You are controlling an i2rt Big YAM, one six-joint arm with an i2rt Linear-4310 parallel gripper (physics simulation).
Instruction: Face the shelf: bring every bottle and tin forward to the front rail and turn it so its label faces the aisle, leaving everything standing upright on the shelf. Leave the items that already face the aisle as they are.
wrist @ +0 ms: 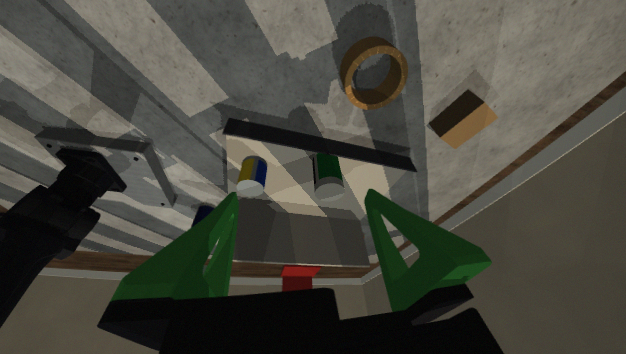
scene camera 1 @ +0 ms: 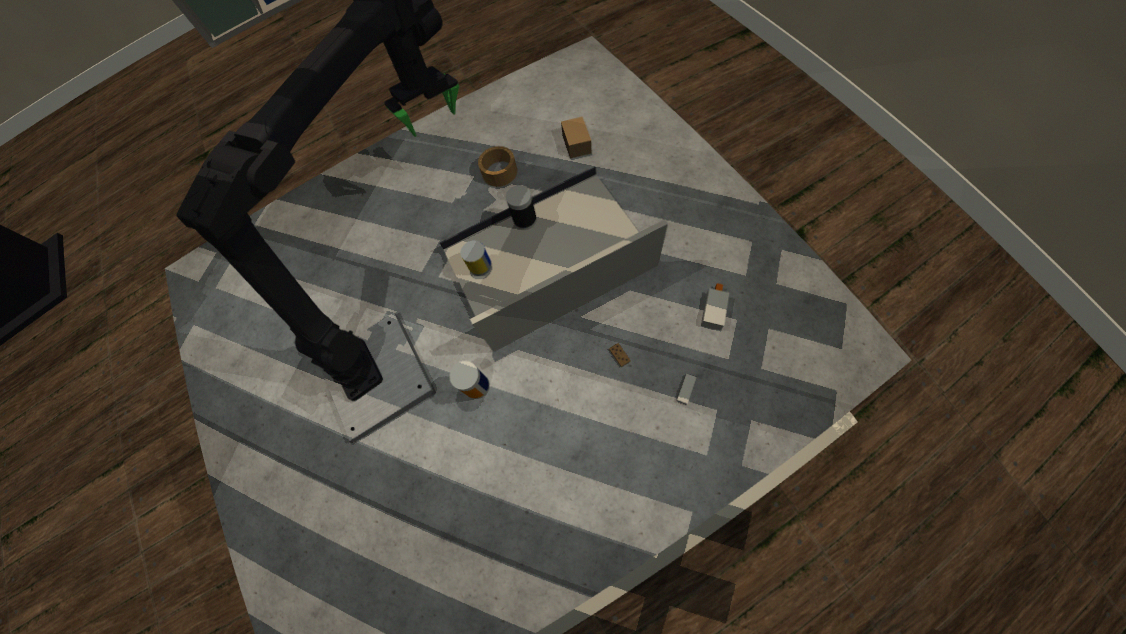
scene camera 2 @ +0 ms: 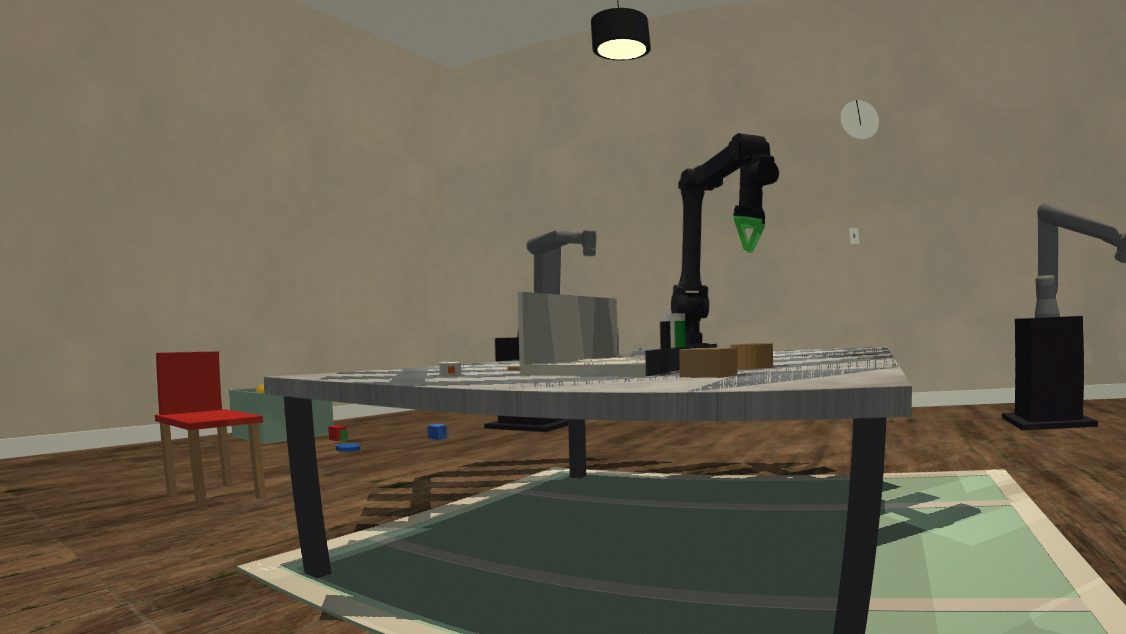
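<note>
My gripper is open and empty, high above the table on the front-rail side of the shelf. A green-and-black tin with a grey-white lid stands upright close behind the dark front rail; its green part faces the rail in the wrist view. A yellow-and-blue tin stands upright near the shelf's left end, set back from the rail, yellow and blue both showing. Its base-side surroundings are shelf floor.
A white-lidded blue-and-orange tin stands on the table beside the arm's base plate. The back panel rises behind the tins. A wooden ring and a brown block lie before the rail.
</note>
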